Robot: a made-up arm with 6 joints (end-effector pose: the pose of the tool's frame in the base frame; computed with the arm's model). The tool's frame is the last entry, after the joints.
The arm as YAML. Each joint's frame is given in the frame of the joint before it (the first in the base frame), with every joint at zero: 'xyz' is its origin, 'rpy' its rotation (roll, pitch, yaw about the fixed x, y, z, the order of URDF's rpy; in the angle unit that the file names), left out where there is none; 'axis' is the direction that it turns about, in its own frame. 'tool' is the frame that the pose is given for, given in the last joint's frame.
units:
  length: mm
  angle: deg
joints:
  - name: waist
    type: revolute
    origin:
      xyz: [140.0, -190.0, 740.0]
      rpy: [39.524, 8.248, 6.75]
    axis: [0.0, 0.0, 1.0]
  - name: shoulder
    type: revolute
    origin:
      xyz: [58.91, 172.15, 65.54]
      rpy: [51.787, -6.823, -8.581]
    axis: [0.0, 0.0, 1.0]
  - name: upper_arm
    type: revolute
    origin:
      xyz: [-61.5, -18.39, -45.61]
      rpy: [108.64, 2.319, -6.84]
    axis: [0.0, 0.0, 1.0]
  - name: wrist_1
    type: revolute
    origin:
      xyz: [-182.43, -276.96, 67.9]
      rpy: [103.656, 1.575, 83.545]
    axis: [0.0, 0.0, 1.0]
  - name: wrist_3
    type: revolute
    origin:
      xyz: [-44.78, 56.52, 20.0]
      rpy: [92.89, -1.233, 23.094]
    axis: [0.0, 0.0, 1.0]
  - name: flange
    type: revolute
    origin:
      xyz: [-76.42, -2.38, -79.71]
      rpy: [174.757, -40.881, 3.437]
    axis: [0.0, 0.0, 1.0]
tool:
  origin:
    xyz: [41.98, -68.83, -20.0]
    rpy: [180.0, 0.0, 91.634]
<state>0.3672 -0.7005 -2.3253 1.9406 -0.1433 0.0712</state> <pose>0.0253 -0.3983 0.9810 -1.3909 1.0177 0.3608</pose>
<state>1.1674 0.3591 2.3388 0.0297 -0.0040 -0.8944</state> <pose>0.3965 0.0583 0.9937 -0.0457 -0.6386 2.7788</pose>
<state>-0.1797 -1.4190 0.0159 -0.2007 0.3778 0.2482</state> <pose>0.3455 0.3520 1.0405 -1.8782 0.0522 -2.5159</pose>
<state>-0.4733 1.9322 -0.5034 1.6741 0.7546 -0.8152</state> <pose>0.1129 0.0600 0.4269 1.2994 0.0377 -0.1380</pose>
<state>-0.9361 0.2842 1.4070 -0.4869 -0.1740 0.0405</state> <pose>0.5357 -0.1948 0.4994 0.9747 0.8028 0.6333</pose>
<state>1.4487 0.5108 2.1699 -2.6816 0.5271 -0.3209</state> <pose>-0.0459 -0.0393 0.8923 -1.3648 -1.7345 -1.4618</pose>
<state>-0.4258 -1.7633 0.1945 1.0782 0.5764 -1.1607</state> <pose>0.7228 0.2337 0.8219 0.6915 -1.5798 2.3634</pose>
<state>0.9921 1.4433 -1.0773 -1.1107 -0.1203 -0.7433</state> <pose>0.1231 0.1930 0.6187 -2.7323 1.3373 0.4165</pose>
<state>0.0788 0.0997 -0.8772 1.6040 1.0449 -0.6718</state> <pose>-0.2837 -0.0622 1.0321 1.3525 1.5662 -0.5933</pose>
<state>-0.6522 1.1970 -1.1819 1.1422 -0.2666 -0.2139</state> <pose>-0.0400 0.0832 0.5659 0.0104 0.3627 -1.8991</pose>
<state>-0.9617 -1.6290 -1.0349 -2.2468 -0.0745 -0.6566</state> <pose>0.4821 -0.0763 0.9568 -1.2277 -0.3617 -1.5006</pose>
